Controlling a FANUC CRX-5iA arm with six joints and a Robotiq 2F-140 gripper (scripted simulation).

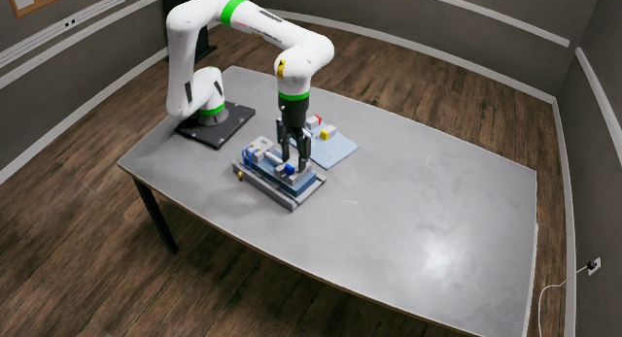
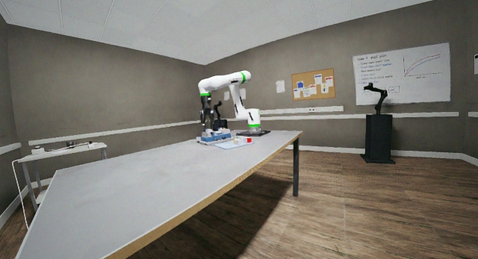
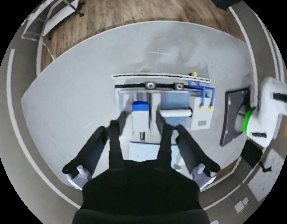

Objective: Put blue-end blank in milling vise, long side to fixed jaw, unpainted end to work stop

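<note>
Right now my hand is 6 cm above the plain end block, 3 cm short of it and 1 cm to the left of it. Also, from my hand: yellow-ended blank: 30 cm to the left, 11 cm below, 2 cm ahead; red-ended blank: 34 cm to the left, 11 cm below, 6 cm behind; light blue plate: 26 cm to the left, 13 cm below.
</note>
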